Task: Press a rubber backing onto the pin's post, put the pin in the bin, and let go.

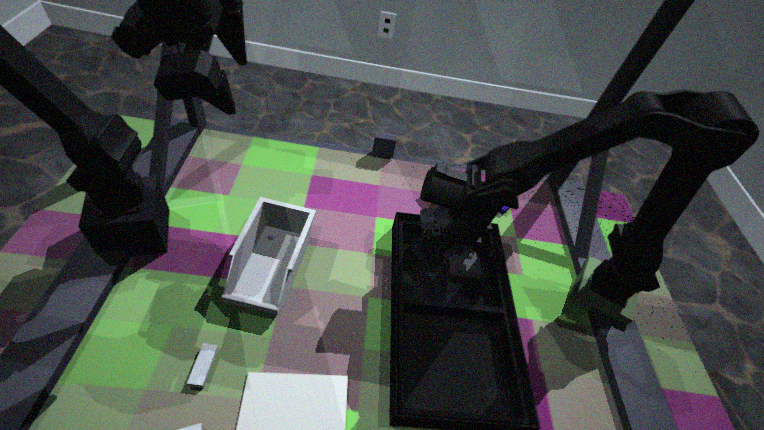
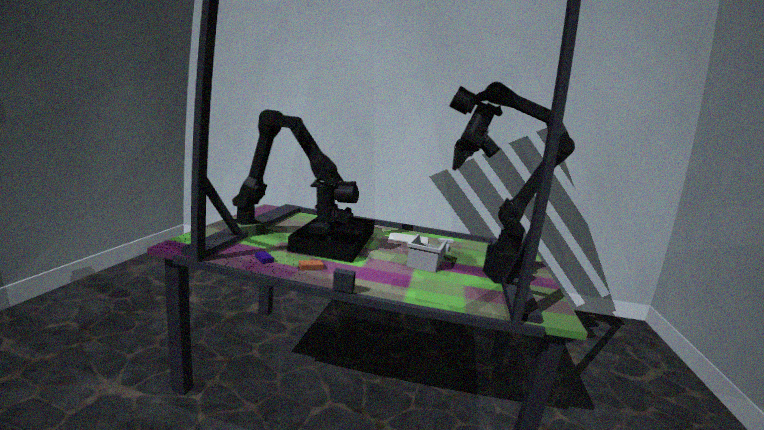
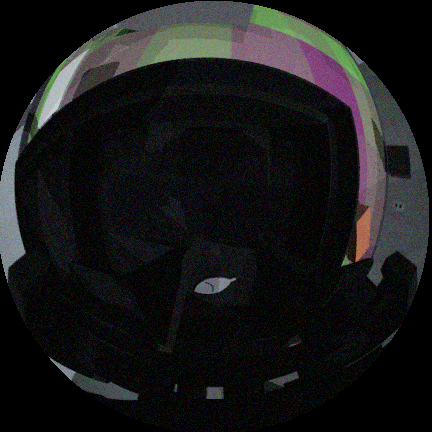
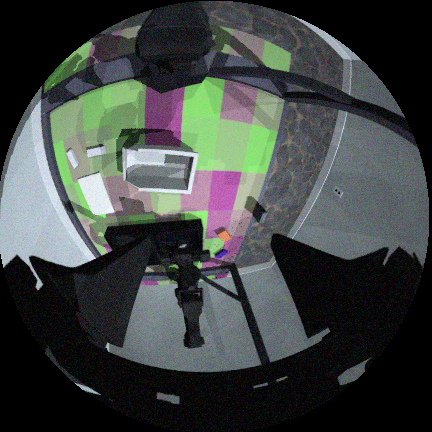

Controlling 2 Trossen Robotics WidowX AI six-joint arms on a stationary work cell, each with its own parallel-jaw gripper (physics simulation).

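Seen in the pictures: left gripper, fingertip midpoint: [image 1: 443,260] [image 3: 224,243] [image 4: 183,239]; right gripper, fingertip midpoint: [image 1: 238,87] [image 2: 455,168] [image 4: 211,241]; left arm's base at its link origin: [image 1: 610,286] [image 2: 245,221]; right arm's base at its link origin: [image 1: 120,199] [image 2: 508,250] [image 4: 175,57].
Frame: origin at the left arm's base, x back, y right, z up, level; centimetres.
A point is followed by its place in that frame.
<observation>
The pin [image 1: 471,261] [image 3: 213,285] @[x -25.3, y -10.7, z -3.2 cm] [image 4: 182,245] @[x -25.5, y -10.7, z -3.2 cm], a small white leaf shape, lies on the floor of the far compartment of the black tray [image 1: 397,320] @[x -30.2, y -28.5, z -3.6 cm] [image 2: 338,249] @[x -37.6, y -8.8, z -0.4 cm]. My left gripper [image 1: 466,268] [image 2: 335,219] is lowered into that compartment right over the pin. Its fingers are half open with the pin lying between them, and they are not closed on it. The white bin [image 1: 241,243] @[x -58.1, y -35.8, z 3.6 cm] [image 2: 423,258] @[x -57.9, y -25.0, z -0.1 cm] [image 4: 158,151] @[x -59.1, y -34.0, z 3.8 cm] stands to the left of the tray. A tiny purple speck [image 1: 270,239] @[x -58.5, y -28.8, z -3.1 cm] lies on the bin's floor. My right gripper [image 2: 459,159] @[x -62.1, y -28.5, z 28.0 cm] [image 1: 237,85] @[x -62.1, y -28.5, z 28.0 cm] hangs high above the table, wide open and empty.
An orange block [image 2: 311,264] @[x -39.3, y 3.5, z -2.2 cm] [image 3: 363,235] @[x -38.1, y 2.4, z -2.2 cm] [image 4: 222,233] @[x -39.2, y 0.7, z -2.2 cm] and a blue block [image 2: 264,256] @[x -27.1, y 10.7, z -2.4 cm] [image 1: 504,209] @[x -23.8, y 8.1, z -2.4 cm] lie beside the tray's far end. A dark cube [image 1: 384,147] @[x -54.4, y 5.8, z -0.4 cm] [image 2: 344,279] @[x -55.9, y 7.6, z 0.1 cm] sits at the table edge. A white sheet [image 1: 292,401] @[x -36.6, y -48.8, z -3.3 cm] and a small white block [image 1: 202,364] @[x -50.7, y -52.2, z -2.6 cm] lie near the bin.
</observation>
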